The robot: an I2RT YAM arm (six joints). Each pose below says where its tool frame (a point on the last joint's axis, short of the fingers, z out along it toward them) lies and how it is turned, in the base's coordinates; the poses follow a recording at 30 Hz.
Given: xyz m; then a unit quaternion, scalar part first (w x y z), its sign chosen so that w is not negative.
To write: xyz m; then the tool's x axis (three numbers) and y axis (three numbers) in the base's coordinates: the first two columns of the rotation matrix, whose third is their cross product. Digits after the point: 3 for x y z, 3 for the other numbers.
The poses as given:
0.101 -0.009 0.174 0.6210 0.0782 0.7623 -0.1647
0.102 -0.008 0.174 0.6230 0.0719 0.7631 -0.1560
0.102 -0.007 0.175 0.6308 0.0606 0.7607 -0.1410
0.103 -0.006 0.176 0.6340 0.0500 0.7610 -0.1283
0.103 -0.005 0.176 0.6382 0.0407 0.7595 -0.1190
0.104 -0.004 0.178 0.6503 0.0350 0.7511 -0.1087
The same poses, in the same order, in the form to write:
0.101 -0.009 0.174 -0.216 -0.085 -0.973 0.324 0.934 -0.154
0.102 -0.008 0.174 -0.213 -0.085 -0.973 0.304 0.941 -0.149
0.102 -0.007 0.175 -0.197 -0.086 -0.977 0.270 0.953 -0.138
0.103 -0.006 0.176 -0.191 -0.087 -0.978 0.239 0.962 -0.132
0.103 -0.005 0.176 -0.182 -0.090 -0.979 0.214 0.968 -0.129
0.104 -0.004 0.178 -0.152 -0.089 -0.984 0.194 0.974 -0.118

